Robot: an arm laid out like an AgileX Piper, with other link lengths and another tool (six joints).
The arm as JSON. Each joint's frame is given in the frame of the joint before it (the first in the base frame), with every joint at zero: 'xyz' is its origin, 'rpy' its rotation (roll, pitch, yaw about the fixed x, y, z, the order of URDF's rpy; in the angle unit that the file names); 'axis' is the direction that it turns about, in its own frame. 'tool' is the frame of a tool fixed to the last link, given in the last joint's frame.
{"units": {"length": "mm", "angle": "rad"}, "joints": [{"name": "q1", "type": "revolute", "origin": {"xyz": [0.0, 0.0, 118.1], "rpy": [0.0, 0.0, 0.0]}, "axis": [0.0, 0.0, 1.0]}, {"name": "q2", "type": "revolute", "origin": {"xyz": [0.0, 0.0, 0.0], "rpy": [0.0, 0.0, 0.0]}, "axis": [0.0, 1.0, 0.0]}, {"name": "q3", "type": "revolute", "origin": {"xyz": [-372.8, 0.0, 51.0], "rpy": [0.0, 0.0, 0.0]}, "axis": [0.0, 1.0, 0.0]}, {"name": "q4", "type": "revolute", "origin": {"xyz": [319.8, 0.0, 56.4], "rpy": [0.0, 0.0, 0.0]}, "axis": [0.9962, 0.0, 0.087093]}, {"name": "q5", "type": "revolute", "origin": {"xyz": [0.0, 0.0, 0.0], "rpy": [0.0, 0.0, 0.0]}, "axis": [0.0, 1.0, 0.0]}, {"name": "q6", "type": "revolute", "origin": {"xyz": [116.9, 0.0, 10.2], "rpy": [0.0, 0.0, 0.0]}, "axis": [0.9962, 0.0, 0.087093]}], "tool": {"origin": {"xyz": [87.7, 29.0, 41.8], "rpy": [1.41, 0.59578, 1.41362]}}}
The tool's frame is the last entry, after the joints.
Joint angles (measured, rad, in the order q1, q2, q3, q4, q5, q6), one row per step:
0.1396 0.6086 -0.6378 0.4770 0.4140 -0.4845
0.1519 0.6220 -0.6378 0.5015 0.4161 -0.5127
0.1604 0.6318 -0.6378 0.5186 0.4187 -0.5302
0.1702 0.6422 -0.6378 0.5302 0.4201 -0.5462
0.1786 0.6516 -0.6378 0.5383 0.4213 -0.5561
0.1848 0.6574 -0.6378 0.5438 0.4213 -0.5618
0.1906 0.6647 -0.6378 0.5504 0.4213 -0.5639
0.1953 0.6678 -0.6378 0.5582 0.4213 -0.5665
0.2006 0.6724 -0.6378 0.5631 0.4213 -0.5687
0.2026 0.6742 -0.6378 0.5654 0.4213 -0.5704
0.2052 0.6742 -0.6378 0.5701 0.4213 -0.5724
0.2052 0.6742 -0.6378 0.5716 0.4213 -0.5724
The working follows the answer.
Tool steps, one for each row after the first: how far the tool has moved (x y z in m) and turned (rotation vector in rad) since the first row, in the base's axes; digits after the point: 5 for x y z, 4 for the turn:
0.00172 0.00543 -0.00274 -0.0039 0.0094 0.0231
0.00294 0.00927 -0.00490 -0.0049 0.0180 0.0392
0.00431 0.01311 -0.00734 -0.0097 0.0257 0.0550
0.00565 0.01627 -0.00960 -0.0124 0.0337 0.0674
0.00639 0.01842 -0.01082 -0.0130 0.0383 0.0756
0.00765 0.02051 -0.01226 -0.0096 0.0457 0.0826
0.00780 0.02217 -0.01254 -0.0048 0.0490 0.0886
0.00834 0.02394 -0.01342 -0.0028 0.0535 0.0949
0.00853 0.02466 -0.01376 -0.0024 0.0550 0.0975
0.00810 0.02551 -0.01346 0.0004 0.0550 0.1010
0.00809 0.02557 -0.01334 0.0019 0.0552 0.1012

Tool pose at each row, in the base's axes (x y z in m, rotation vector in rad; rounded; the steps above come from the unrounded poses):
0.23039 0.10143 0.42007 0.6280 1.7526 0.8649
0.23211 0.10686 0.41733 0.6112 1.7727 0.8755
0.23333 0.11070 0.41517 0.6017 1.7879 0.8842
0.23469 0.11454 0.41273 0.5892 1.8034 0.8891
0.23604 0.11771 0.41047 0.5812 1.8170 0.8937
0.23678 0.11985 0.40925 0.5762 1.8249 0.8979
0.23803 0.12194 0.40781 0.5764 1.8335 0.9046
0.23819 0.12360 0.40753 0.5762 1.8376 0.9126
0.23872 0.12537 0.40665 0.5745 1.8437 0.9181
0.23892 0.12609 0.40631 0.5733 1.8461 0.9200
0.23849 0.12694 0.40661 0.5722 1.8467 0.9250
0.23847 0.12700 0.40672 0.5732 1.8465 0.9265

